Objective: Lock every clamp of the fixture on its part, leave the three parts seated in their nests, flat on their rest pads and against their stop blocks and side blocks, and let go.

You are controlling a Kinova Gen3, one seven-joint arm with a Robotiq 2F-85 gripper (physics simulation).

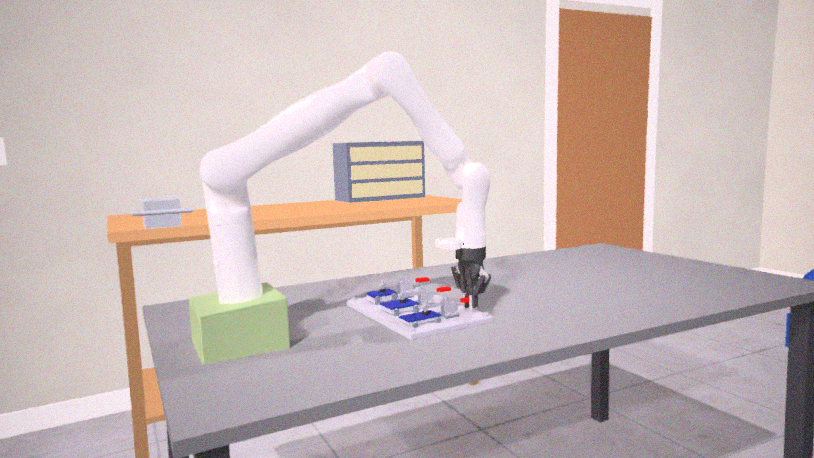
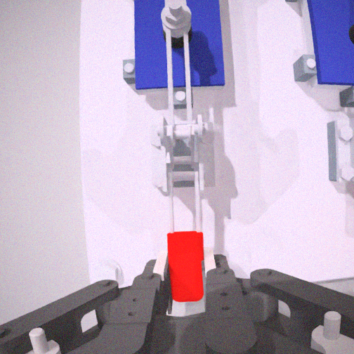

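Observation:
My gripper points down and is shut on the red handle of the nearest clamp. That clamp's bar reaches over a blue part, its black tip above the part; contact is hard to tell. This part's edges lie by a side block and a stop block. The middle part and far part lie in the fixture. Their clamps' red handles stand free of my gripper.
The fixture rests on the grey table. The green arm base stands at the table's left. Behind, an orange bench bears a drawer cabinet and a grey object. The neighbouring clamp's bracket shows right of the held clamp.

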